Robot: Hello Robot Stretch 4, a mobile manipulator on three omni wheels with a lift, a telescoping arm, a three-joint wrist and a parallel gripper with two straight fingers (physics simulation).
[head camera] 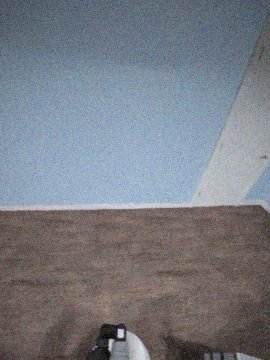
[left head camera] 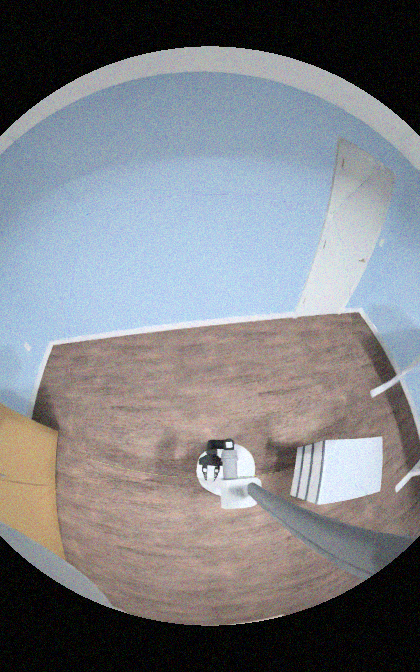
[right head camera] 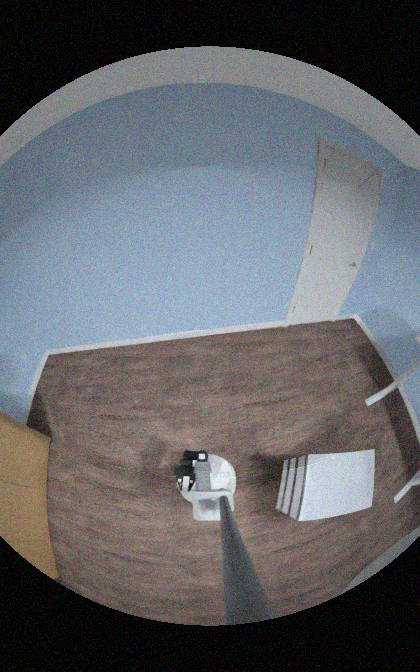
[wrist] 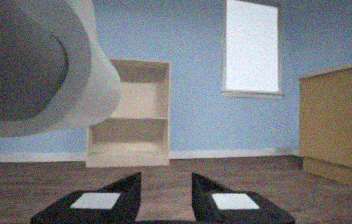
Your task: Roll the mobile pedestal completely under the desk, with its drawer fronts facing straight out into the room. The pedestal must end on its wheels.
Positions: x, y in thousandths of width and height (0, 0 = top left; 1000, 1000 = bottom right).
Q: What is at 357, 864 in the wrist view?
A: The gripper.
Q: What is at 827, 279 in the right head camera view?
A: A white door.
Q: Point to a white door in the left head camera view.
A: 861, 279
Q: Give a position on a beige bookshelf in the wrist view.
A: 413, 413
